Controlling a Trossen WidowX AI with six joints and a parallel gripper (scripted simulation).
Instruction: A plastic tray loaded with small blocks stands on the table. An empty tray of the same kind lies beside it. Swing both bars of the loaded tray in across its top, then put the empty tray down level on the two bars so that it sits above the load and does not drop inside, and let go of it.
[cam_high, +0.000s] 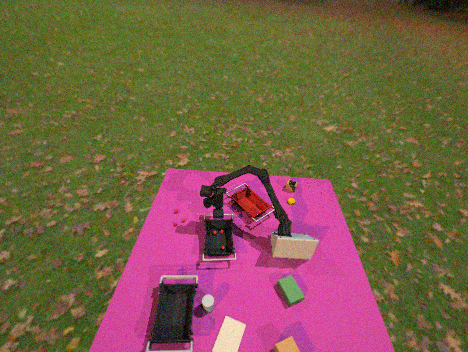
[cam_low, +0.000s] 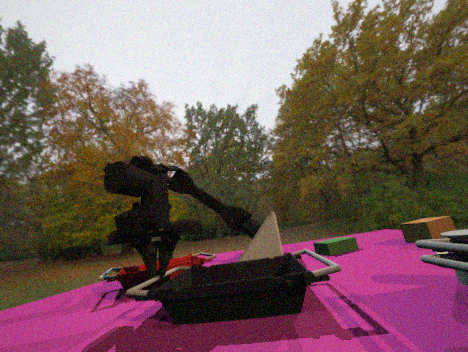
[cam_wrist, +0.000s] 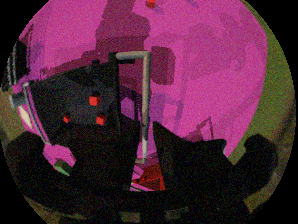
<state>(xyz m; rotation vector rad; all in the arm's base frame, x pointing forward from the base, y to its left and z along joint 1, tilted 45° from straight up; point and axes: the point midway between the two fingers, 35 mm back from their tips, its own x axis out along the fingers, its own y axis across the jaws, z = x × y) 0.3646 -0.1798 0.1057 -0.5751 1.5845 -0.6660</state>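
My gripper tip is now 220 mm past the red tray, 110 mm to the left of it and 20 mm above it. The rest, counted from my gripper tip: slab 650 mm to the left, 60 mm below, 40 mm behind; green block 470 mm to the left, 350 mm behind, 40 mm below; brown box 750 mm to the left, 280 mm behind, 30 mm below.
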